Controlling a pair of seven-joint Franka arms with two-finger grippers.
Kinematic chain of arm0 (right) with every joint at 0, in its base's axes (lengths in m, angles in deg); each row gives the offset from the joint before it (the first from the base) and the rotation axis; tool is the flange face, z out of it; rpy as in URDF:
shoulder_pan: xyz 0 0 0.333 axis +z
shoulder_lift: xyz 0 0 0 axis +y
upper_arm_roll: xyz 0 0 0.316 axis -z
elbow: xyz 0.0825 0 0 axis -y
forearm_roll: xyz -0.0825 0 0.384 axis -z
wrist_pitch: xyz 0 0 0 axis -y
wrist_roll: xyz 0.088 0 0 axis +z
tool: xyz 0 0 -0.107 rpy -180 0 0
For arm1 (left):
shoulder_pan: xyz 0 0 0.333 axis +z
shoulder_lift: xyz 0 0 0 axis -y
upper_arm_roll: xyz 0 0 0.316 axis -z
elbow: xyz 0.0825 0 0 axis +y
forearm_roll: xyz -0.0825 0 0.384 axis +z
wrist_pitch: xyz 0 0 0 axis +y
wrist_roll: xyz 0.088 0 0 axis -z
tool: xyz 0 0 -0.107 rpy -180 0 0
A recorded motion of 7 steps. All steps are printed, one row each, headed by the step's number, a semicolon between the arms.
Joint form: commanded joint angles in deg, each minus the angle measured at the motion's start. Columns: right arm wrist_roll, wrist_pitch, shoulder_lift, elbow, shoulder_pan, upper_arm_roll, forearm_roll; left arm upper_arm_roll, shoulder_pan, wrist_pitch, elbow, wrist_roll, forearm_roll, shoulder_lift.
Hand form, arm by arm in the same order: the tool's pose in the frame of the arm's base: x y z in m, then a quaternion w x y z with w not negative. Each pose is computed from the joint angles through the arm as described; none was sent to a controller.
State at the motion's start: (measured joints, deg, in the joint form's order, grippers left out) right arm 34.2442 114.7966 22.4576 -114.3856 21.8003 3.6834 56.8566; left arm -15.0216 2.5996 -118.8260 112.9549 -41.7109 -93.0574 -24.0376
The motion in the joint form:
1: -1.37 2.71 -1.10 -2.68 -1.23 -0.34 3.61; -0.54 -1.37 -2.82 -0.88 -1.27 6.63 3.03
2: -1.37 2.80 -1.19 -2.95 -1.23 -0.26 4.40; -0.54 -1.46 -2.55 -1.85 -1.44 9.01 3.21
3: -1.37 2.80 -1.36 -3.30 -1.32 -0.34 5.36; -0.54 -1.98 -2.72 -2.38 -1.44 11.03 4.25
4: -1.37 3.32 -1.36 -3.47 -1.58 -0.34 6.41; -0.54 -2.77 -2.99 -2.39 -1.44 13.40 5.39
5: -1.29 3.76 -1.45 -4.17 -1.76 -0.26 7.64; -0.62 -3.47 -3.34 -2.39 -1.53 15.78 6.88
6: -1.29 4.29 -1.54 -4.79 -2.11 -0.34 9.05; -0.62 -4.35 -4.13 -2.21 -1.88 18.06 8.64
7: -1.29 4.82 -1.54 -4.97 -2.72 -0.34 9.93; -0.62 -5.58 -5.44 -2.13 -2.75 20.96 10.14
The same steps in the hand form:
1: 0.5614 0.1252 0.2530 0.38095 0.63421 0.63822 -0.21289; 0.6094 0.1281 0.3083 0.48555 0.45075 0.73019 -0.16698
2: 0.5608 0.1240 0.2526 0.38484 0.62937 0.64037 -0.21383; 0.6132 0.1271 0.3162 0.47857 0.47016 0.72346 -0.16289
3: 0.5597 0.1231 0.2524 0.38952 0.62332 0.64304 -0.21504; 0.6160 0.1223 0.3303 0.47535 0.48971 0.71427 -0.15510
4: 0.5604 0.1212 0.2518 0.39360 0.61782 0.64649 -0.21317; 0.6164 0.1145 0.3412 0.46766 0.51126 0.70543 -0.14925
5: 0.5582 0.1181 0.2488 0.39706 0.60945 0.65160 -0.21527; 0.6162 0.1088 0.3559 0.46180 0.53123 0.69632 -0.14028
6: 0.5566 0.1154 0.2462 0.40120 0.60077 0.65694 -0.21571; 0.6153 0.1015 0.3722 0.45631 0.54895 0.68824 -0.12949
7: 0.5577 0.1102 0.2454 0.40323 0.59810 0.65835 -0.21508; 0.6151 0.0918 0.3863 0.44497 0.56796 0.68243 -0.11713

